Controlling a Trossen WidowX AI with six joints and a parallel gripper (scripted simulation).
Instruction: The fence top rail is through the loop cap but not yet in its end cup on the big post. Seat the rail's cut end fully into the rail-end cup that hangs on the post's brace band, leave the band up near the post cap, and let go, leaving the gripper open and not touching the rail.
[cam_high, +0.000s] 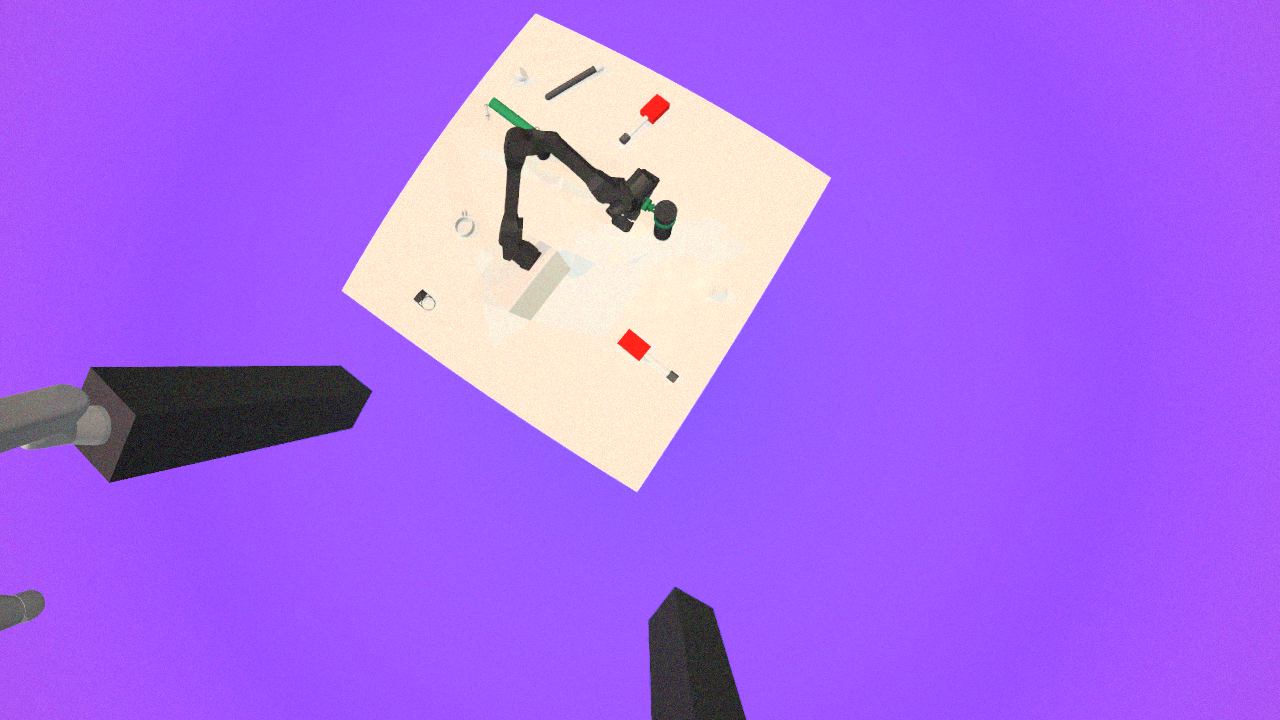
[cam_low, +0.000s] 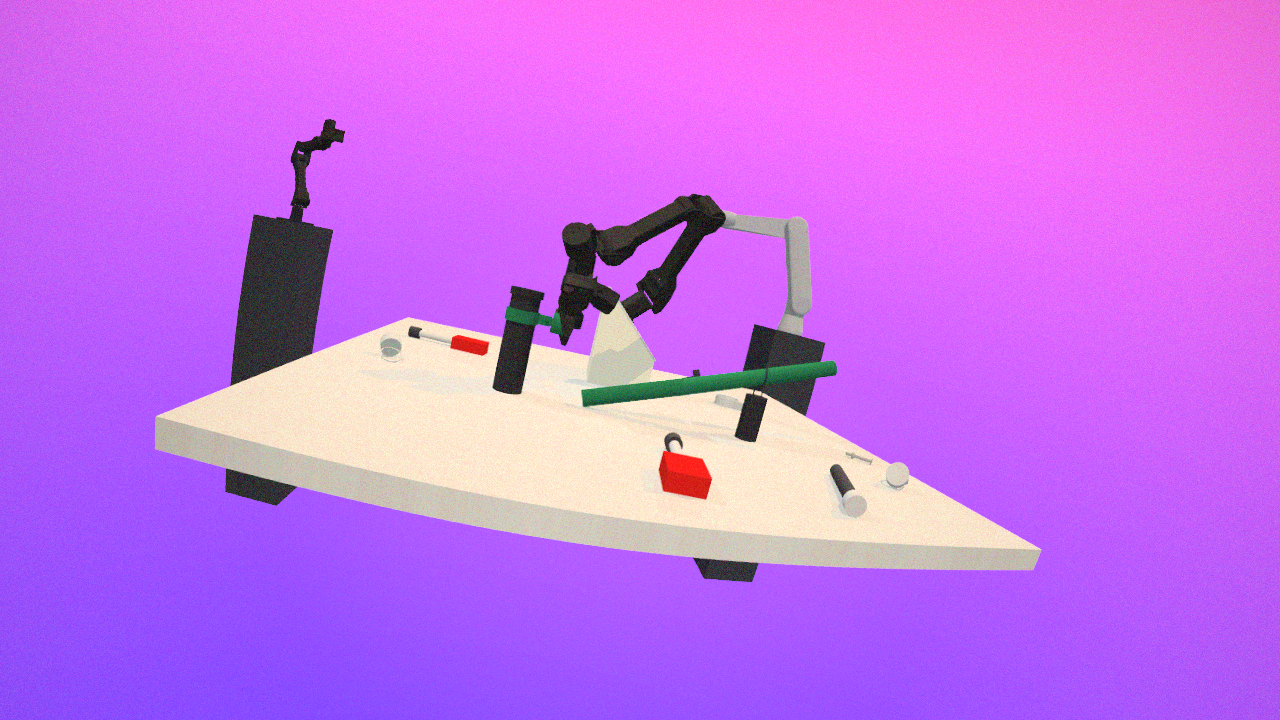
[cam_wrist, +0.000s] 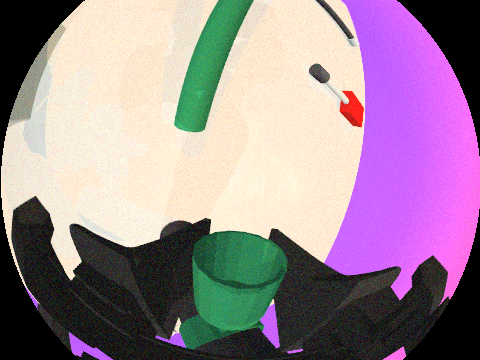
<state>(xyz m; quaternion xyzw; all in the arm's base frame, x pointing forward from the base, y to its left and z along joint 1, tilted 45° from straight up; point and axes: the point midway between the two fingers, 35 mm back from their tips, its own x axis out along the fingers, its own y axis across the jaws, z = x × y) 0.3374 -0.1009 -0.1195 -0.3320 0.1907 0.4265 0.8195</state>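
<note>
Now: the green rail-end cup 30 mm above my gripper tip, 20 mm to the right of it and 20 mm behind it. Also, from my gripper tip: short dark post 420 mm to the left, 20 mm below.
</note>
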